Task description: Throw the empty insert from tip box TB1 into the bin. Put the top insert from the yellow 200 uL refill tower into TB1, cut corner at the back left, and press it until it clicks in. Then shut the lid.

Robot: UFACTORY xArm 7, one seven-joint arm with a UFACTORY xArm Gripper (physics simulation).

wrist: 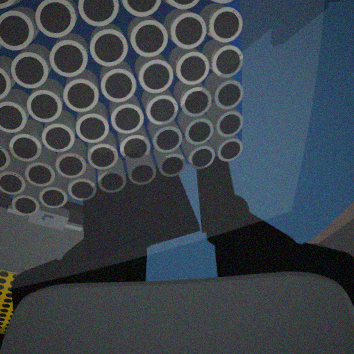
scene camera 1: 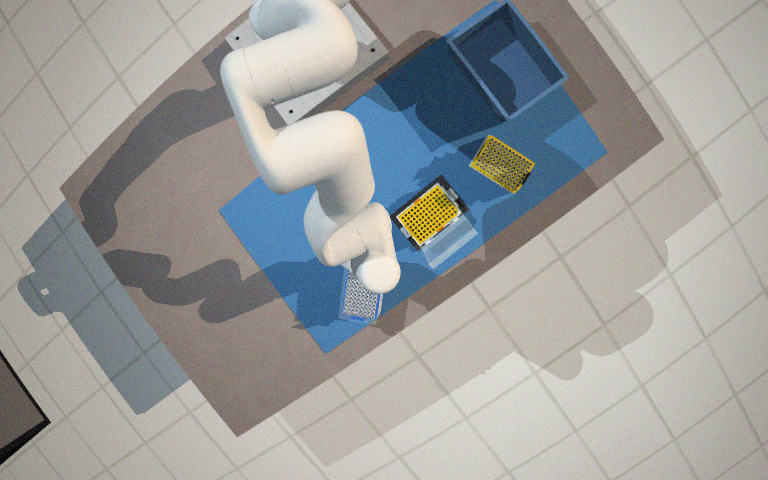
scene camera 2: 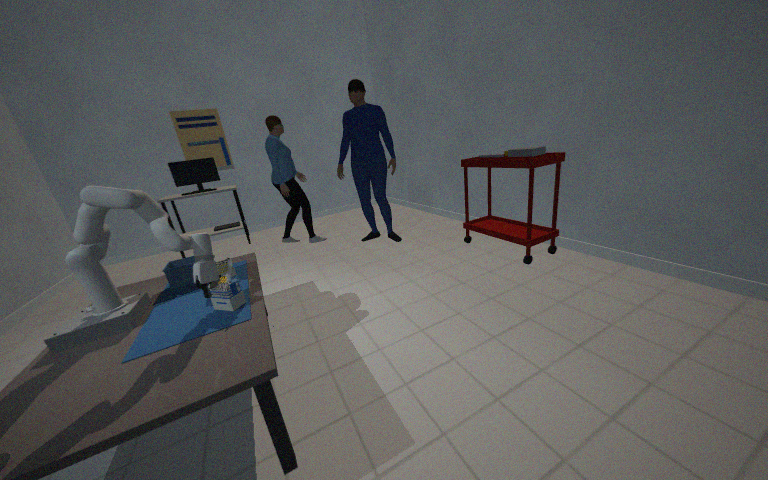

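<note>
Tip box TB1 (scene camera 1: 455, 200) stands mid-mat with a yellow insert (scene camera 1: 428, 214) of empty holes in it and its clear lid (scene camera 1: 451, 241) folded open toward the front. The yellow refill tower (scene camera 1: 502, 163) stands to its right, near the bin (scene camera 1: 473, 72). My gripper (wrist: 189, 182) is shut with a narrow gap and nothing between the fingers. It is low against the edge of a blue tower of grey-ringed tips (scene camera 1: 359, 301) (wrist: 116, 88) (scene camera 2: 225, 297), left of TB1. In scene camera 1 the wrist (scene camera 1: 377, 273) hides the fingers. A strip of yellow insert (wrist: 5, 302) shows at the wrist view's lower left.
The blue mat (scene camera 1: 273, 224) lies on a brown table (scene camera 1: 239, 371) (scene camera 2: 215, 362). The arm's base plate (scene camera 1: 301, 102) is at the back left. Off the table, two people (scene camera 2: 368, 157) (scene camera 2: 287, 181) stand on the floor, with a red cart (scene camera 2: 513, 159) and a monitor desk (scene camera 2: 196, 192) by the walls.
</note>
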